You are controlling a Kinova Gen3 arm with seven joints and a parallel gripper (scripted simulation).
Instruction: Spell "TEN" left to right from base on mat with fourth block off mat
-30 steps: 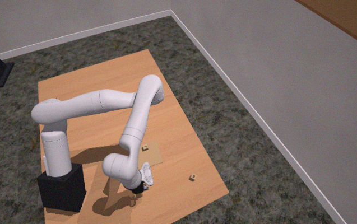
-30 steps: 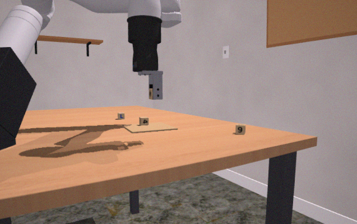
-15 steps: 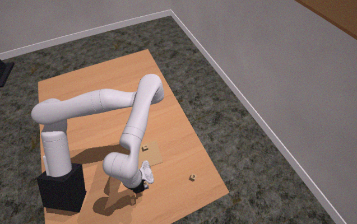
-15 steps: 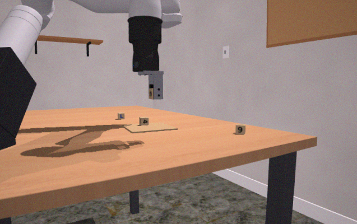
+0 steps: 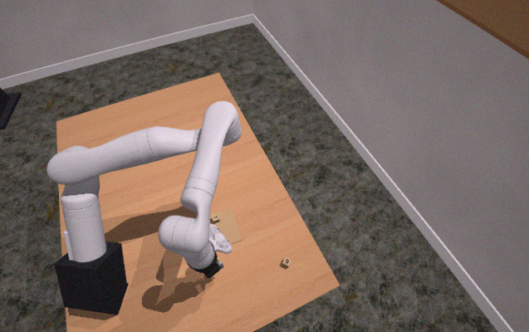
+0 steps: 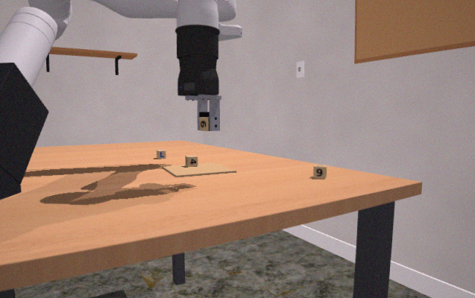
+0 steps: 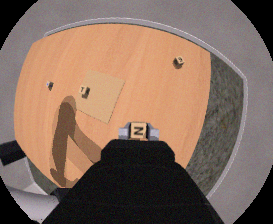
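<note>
My gripper is now 15 cm to the right of the mat and 12 cm above it.
</note>
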